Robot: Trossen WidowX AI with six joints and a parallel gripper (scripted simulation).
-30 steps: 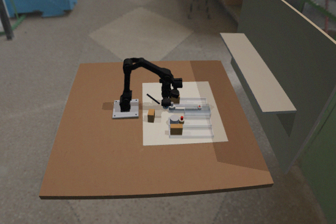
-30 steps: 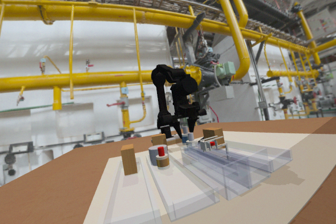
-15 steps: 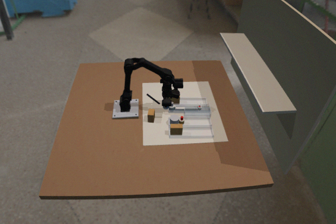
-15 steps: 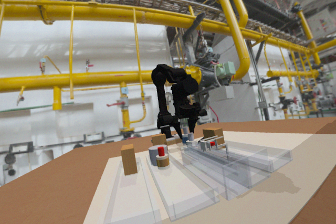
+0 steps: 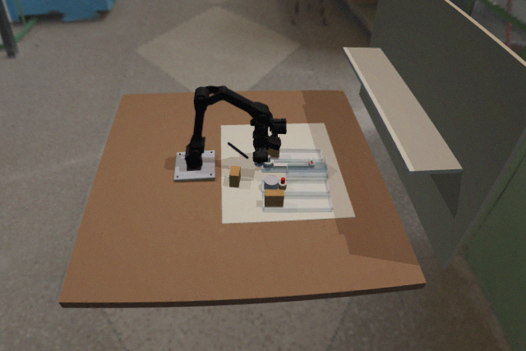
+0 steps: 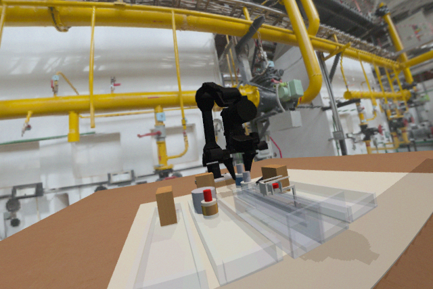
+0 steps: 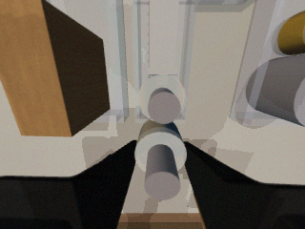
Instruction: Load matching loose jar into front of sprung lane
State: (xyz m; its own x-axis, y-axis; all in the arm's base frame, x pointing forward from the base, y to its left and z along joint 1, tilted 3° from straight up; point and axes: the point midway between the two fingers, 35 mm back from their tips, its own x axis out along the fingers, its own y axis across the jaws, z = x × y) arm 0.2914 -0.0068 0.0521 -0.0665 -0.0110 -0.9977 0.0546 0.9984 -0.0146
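Now: the grey cylinder 40 mm ahead of my gripper tip, 130 mm to the right of it and 20 mm below it. The rest, counted from my gripper tip: clear sprung lane: 180 mm ahead, 30 mm to the right, 30 mm below; then red knob: 220 mm ahead, 50 mm to the right, 20 mm above; then black stick: 90 mm behind, 120 mm to the left, 40 mm below.
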